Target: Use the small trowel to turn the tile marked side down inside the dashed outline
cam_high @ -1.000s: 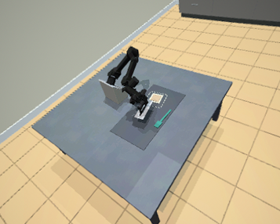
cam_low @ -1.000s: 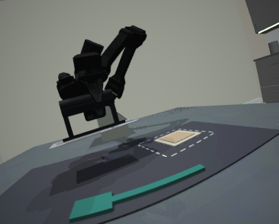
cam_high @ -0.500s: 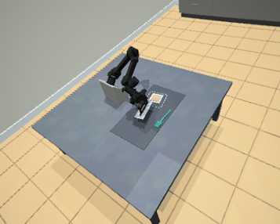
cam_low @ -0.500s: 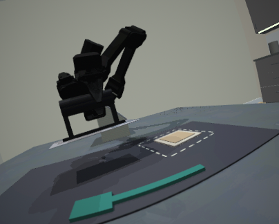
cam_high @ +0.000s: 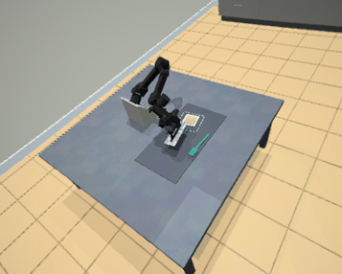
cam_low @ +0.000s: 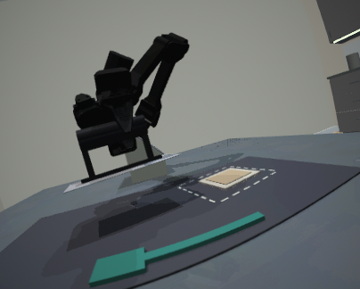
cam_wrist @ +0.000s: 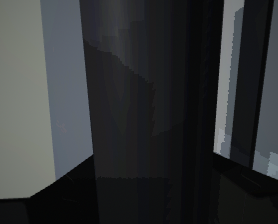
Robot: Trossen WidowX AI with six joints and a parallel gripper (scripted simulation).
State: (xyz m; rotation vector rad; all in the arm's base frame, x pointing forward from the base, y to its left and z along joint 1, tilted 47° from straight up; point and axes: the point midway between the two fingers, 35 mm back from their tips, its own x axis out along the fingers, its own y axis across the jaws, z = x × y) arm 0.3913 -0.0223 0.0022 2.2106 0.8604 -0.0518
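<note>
My gripper tip is now 160 mm above the dark mat, 30 mm to the right of it and 20 mm past it. The rest, counted from my gripper tip: black handled tool 30 mm behind, 10 mm below; teal trowel 130 mm below, 120 mm ahead, 10 mm to the left; white tile 190 mm to the left, 130 mm below, 60 mm behind.
</note>
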